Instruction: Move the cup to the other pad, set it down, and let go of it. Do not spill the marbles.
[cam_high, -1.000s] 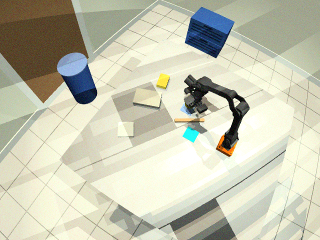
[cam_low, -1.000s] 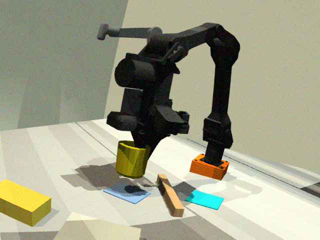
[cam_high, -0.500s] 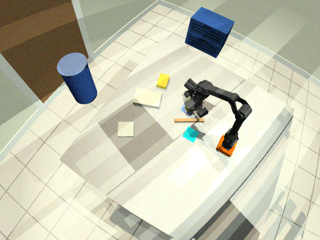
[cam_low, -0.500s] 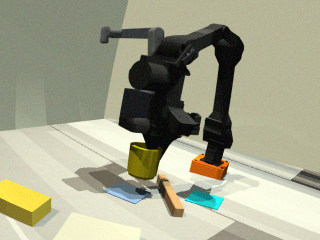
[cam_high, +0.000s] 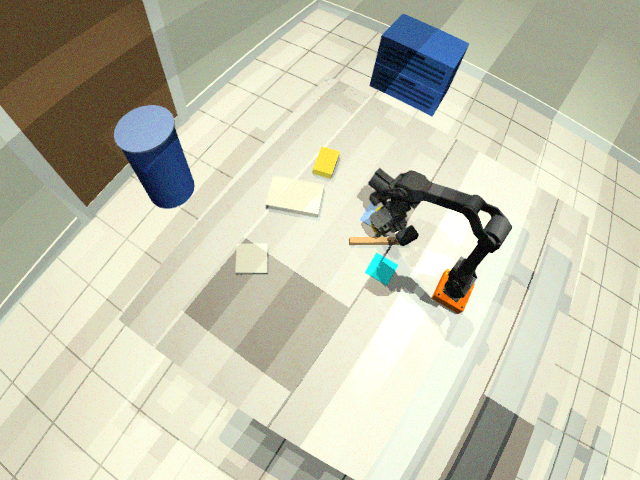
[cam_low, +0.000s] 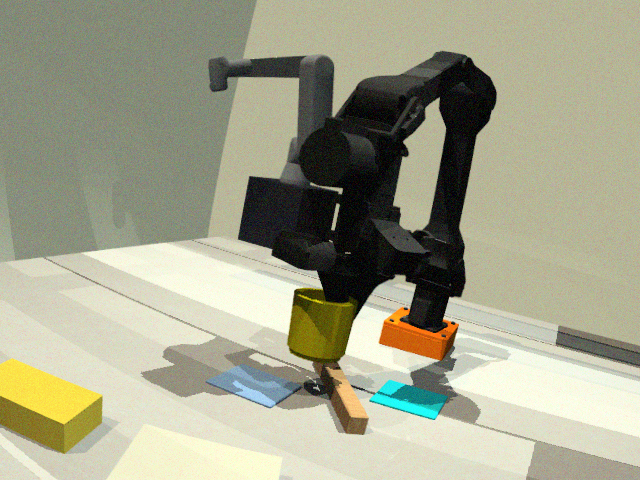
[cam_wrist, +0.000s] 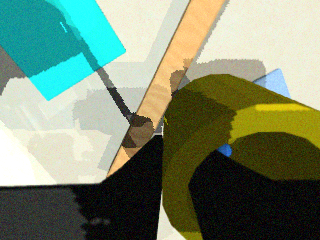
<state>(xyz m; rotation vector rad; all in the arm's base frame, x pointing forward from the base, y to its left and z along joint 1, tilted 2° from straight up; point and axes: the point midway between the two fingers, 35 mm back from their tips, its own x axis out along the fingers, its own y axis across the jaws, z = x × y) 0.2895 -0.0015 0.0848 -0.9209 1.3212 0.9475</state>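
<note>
Right now the cyan pad is 90 mm below my gripper tip, 80 mm to the left of it and 60 mm behind it. The rest, counted from my gripper tip: pale blue pad: 90 mm below, 70 mm ahead, 60 mm to the right; wooden bar: 80 mm below, 10 mm to the left; yellow cup: 20 mm ahead, 10 mm to the right.
</note>
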